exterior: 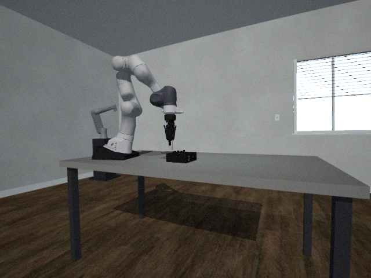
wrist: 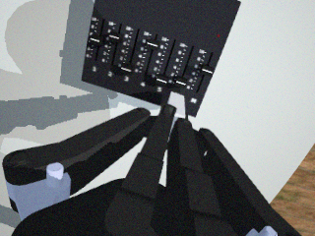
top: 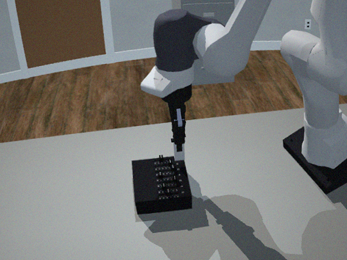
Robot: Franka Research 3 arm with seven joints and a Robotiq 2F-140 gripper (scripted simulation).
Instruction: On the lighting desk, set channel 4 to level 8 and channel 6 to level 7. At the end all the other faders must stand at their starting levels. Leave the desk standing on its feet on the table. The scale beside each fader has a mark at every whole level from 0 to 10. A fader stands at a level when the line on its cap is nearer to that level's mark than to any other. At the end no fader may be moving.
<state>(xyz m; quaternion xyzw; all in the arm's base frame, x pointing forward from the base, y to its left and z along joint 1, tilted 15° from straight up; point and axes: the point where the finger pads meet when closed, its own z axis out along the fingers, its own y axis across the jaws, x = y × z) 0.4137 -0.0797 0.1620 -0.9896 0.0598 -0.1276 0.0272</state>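
My hand is 40 mm short of the fader cap, 30 mm to the left of it and 40 mm above it.
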